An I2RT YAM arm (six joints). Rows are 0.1 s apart.
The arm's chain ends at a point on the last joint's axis. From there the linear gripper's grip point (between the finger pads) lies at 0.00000 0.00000 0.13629 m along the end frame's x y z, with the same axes.
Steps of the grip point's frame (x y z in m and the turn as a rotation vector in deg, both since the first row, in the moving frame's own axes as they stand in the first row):
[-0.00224, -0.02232, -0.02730, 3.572, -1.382, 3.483]
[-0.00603, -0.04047, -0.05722, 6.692, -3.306, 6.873]
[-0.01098, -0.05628, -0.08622, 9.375, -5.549, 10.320]
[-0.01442, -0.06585, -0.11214, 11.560, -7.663, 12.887]
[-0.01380, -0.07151, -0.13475, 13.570, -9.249, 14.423]
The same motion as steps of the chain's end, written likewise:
[0.00078, -0.01373, -0.02700, 3.572, -1.382, 3.483]
[0.00084, -0.02416, -0.05607, 6.692, -3.306, 6.873]
[0.00007, -0.03305, -0.08377, 9.375, -5.549, 10.320]
[0.00041, -0.03682, -0.10818, 11.560, -7.663, 12.887]
[0.00366, -0.03727, -0.12922, 13.570, -9.249, 14.423]

